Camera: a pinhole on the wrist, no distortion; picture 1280 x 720 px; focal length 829.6 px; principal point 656.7 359.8 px. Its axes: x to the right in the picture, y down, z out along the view. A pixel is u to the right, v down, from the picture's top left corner.
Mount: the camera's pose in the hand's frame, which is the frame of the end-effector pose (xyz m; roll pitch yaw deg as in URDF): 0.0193 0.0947 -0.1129 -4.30 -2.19 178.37
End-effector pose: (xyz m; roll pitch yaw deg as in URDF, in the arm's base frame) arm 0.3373 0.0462 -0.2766 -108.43 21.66 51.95
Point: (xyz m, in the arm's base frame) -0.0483 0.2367 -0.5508
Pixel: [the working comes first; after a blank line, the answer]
In the camera's frame: 0.0239 -0.0897 0.5976

690 235
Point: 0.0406 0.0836 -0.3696
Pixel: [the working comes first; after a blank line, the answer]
In the camera's frame: 0.1416 0.0139 0.3987

951 389
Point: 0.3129 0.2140 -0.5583
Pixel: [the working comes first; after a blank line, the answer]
In the camera's frame: -0.1798 -0.1021 0.2986

157 76
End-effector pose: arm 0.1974 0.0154 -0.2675 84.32 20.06 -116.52
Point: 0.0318 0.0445 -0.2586
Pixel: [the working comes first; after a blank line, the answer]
In the camera's frame: -0.0145 0.0643 0.2821

614 549
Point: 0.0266 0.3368 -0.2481
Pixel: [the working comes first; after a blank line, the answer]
In the camera's frame: 0.2345 0.1543 0.4065

1135 675
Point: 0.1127 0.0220 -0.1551
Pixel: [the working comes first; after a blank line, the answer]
In the camera's frame: 0.0360 -0.0277 0.2000

806 245
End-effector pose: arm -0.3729 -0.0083 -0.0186 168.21 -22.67 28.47
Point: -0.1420 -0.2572 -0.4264
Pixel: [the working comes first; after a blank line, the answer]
In the camera's frame: 0.1248 -0.1836 0.5637

840 90
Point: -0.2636 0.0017 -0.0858
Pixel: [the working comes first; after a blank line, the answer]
In the camera's frame: -0.0414 0.0547 0.2270

505 560
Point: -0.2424 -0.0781 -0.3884
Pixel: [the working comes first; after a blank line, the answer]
In the camera's frame: 0.1044 0.0147 0.5018

829 384
